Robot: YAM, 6 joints.
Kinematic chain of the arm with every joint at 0, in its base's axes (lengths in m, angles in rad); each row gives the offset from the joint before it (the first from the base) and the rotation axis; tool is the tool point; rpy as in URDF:
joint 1: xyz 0 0 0.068 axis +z
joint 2: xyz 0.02 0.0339 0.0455 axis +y
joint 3: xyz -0.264 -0.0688 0 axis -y
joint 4: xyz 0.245 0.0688 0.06 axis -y
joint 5: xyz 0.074 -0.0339 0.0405 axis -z
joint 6: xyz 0.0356 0 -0.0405 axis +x
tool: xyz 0 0 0 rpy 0 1.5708 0
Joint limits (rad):
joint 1: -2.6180..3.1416
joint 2: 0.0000..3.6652
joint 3: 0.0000..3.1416
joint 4: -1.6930..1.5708
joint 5: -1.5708..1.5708
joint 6: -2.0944..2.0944
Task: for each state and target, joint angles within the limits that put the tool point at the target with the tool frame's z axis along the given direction. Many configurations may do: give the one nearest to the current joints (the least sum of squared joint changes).
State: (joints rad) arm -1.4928 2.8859 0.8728 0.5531 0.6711 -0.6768
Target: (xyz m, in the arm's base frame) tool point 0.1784 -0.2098 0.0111 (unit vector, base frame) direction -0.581 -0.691 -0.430
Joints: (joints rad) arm -0.7493 2.1614 0.7458 -0.0503 1.1237 -0.6768
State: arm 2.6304 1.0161 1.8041 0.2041 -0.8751 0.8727
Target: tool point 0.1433 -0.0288 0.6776 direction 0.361 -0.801 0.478
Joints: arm 3.1394 1.1077 2.3899 0.9378 -0.9273 0.8727
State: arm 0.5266 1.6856 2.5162 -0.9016 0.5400 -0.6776
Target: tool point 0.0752 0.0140 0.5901 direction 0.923 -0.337 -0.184
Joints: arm 0.5508 1.2963 2.5062 -1.5028 0.8796 -0.6776
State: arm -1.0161 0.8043 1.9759 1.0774 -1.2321 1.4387
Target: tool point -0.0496 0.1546 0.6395 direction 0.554 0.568 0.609
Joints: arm -1.0946 0.7890 1.9484 0.8021 -0.8520 1.4387
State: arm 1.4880 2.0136 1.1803 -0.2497 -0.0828 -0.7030
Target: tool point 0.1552 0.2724 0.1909 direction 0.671 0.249 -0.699
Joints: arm 1.1085 1.5695 0.9111 -0.2709 0.5113 -0.7030
